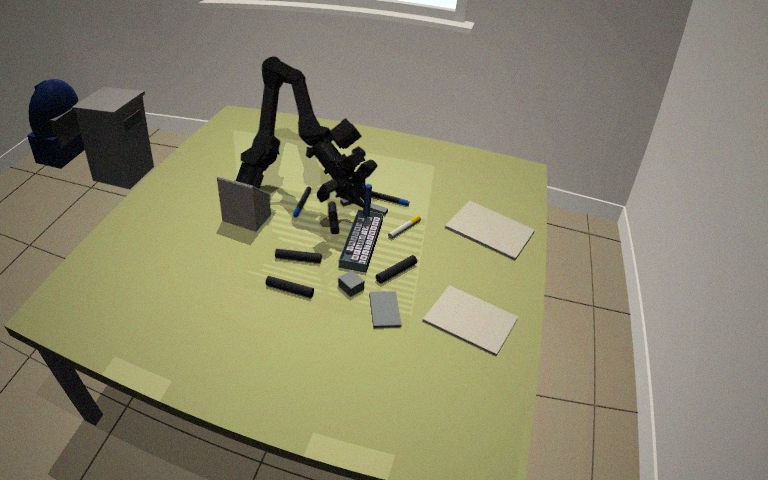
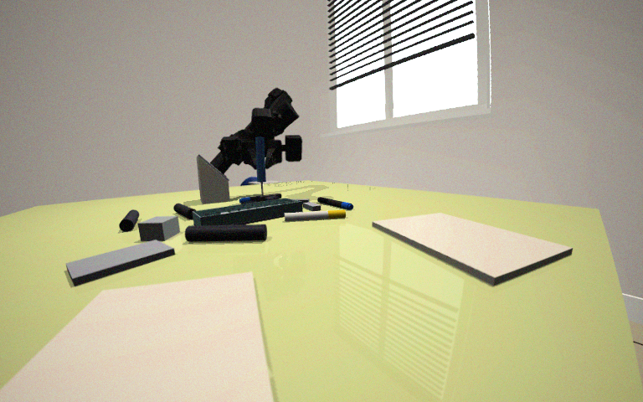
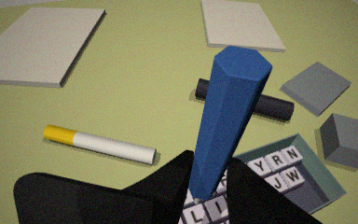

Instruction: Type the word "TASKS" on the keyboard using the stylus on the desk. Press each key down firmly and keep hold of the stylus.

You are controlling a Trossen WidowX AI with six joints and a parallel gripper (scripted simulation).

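Right now the yellow marker is 11 cm ahead of my gripper tip, 10 cm below it and 7 cm to the left of it. Also, from my gripper tip: grey slab 25 cm to the right, 10 cm below, 10 cm ahead; blue stylus 2 cm below; grey cube 20 cm to the right, 9 cm below.
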